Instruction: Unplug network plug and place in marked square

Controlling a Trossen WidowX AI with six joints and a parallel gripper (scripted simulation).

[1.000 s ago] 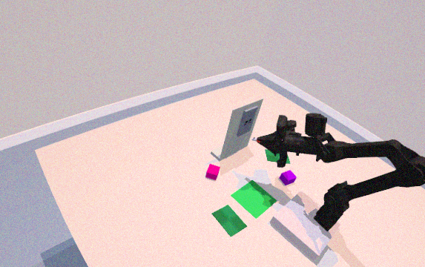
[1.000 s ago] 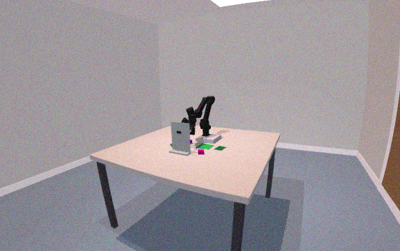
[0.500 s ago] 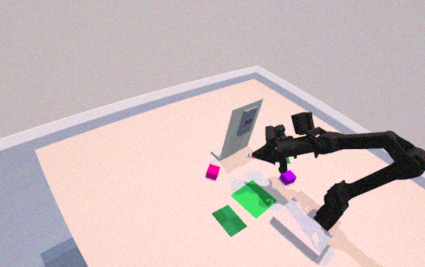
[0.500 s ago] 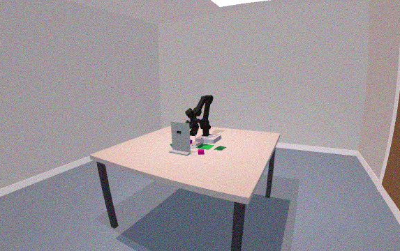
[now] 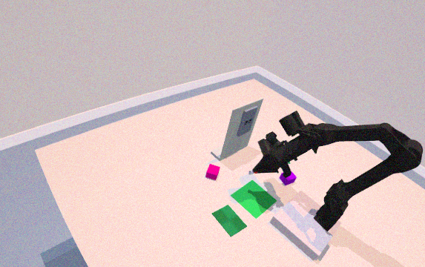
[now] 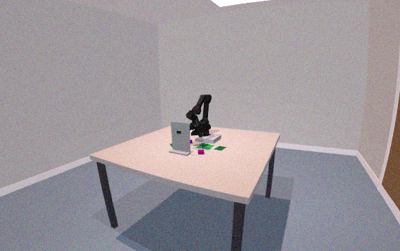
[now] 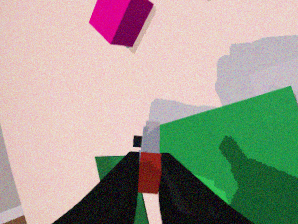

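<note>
Right now the green marked square is 9 cm below my gripper tip, 5 cm behind it and 1 cm to the left of it. The rest, counted from my gripper tip: network plug (right at my gripper tip); then dark green patch (14 cm to the left, 9 cm below, 7 cm behind); then magenta cube (11 cm ahead, 8 cm below, 7 cm to the left).
</note>
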